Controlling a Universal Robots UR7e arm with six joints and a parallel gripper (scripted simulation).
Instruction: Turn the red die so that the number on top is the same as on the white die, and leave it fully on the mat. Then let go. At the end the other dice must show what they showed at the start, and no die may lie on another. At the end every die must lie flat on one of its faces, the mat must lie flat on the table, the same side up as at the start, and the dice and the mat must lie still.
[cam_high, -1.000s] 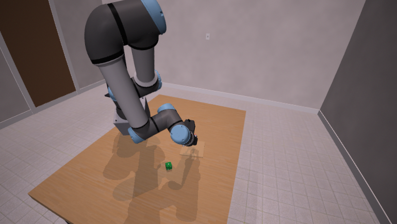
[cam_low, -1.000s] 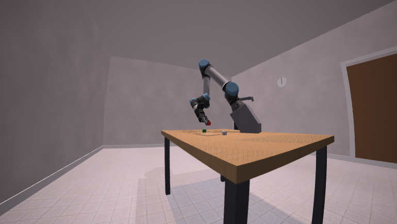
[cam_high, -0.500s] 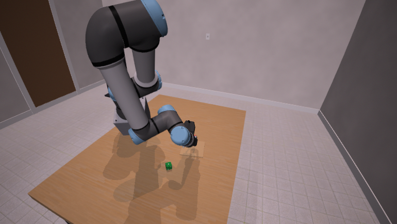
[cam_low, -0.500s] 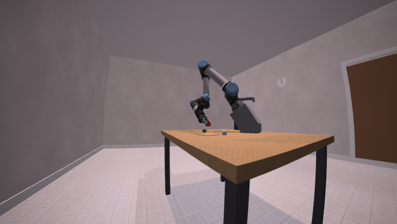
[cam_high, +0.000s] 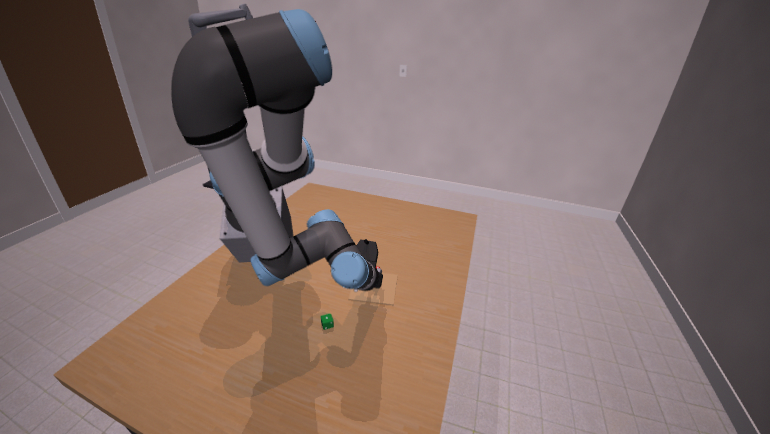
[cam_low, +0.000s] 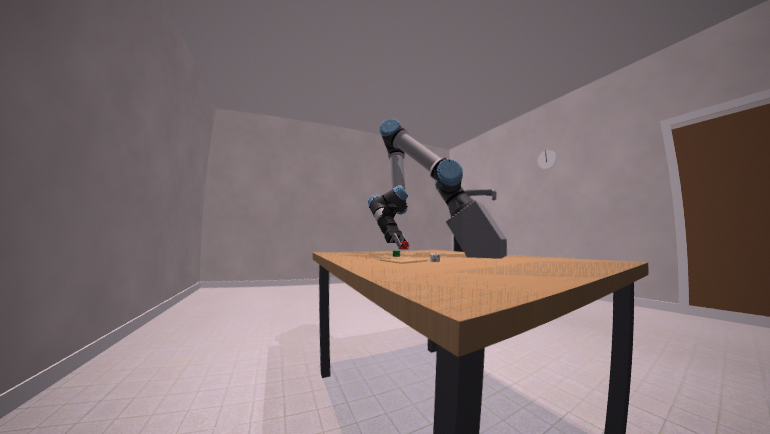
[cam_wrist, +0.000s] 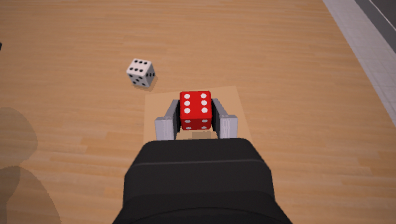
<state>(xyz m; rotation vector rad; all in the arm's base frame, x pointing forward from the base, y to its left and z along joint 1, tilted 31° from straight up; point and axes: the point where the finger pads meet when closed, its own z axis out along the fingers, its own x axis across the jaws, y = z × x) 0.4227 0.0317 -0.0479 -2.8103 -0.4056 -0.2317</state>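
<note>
Right now my hand is 70 mm above the tan mat and 10 mm to the right of it. Also, from my hand: red die 10 mm to the left, 10 mm below; white die 100 mm behind, 90 mm to the left, 60 mm below; green die 190 mm to the right, 60 mm below, 60 mm behind.
</note>
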